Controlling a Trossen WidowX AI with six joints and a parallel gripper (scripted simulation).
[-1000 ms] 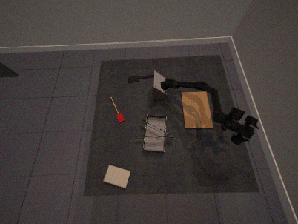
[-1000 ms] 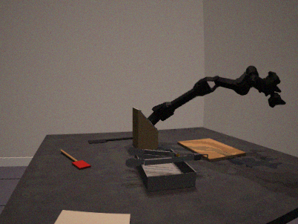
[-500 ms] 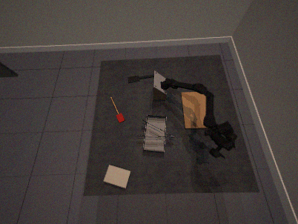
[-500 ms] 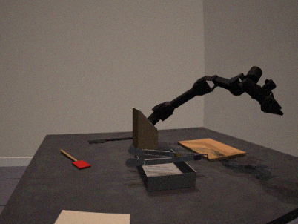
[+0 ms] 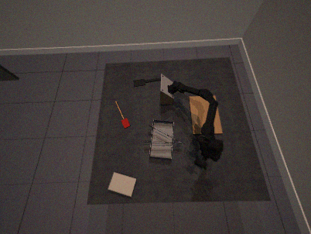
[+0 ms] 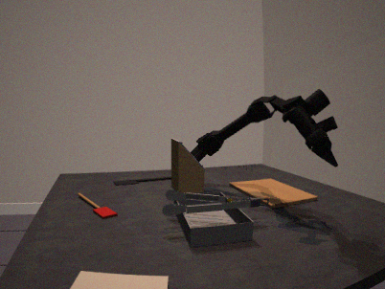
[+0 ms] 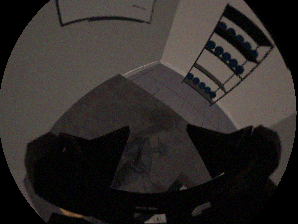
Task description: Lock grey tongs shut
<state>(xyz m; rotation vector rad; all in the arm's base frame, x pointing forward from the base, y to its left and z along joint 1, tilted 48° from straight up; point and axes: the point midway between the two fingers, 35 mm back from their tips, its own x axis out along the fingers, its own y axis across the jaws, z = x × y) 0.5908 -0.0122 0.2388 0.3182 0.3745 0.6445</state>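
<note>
The roasting tin lies 240 mm behind my gripper tip, 290 mm to the right of it and 180 mm below it. Also, from my gripper tip: wooden board 430 mm behind, 110 mm to the left, 200 mm below; pale flat card 70 mm ahead, 610 mm to the right, 190 mm below; red spatula 480 mm behind, 620 mm to the right, 200 mm below.
</note>
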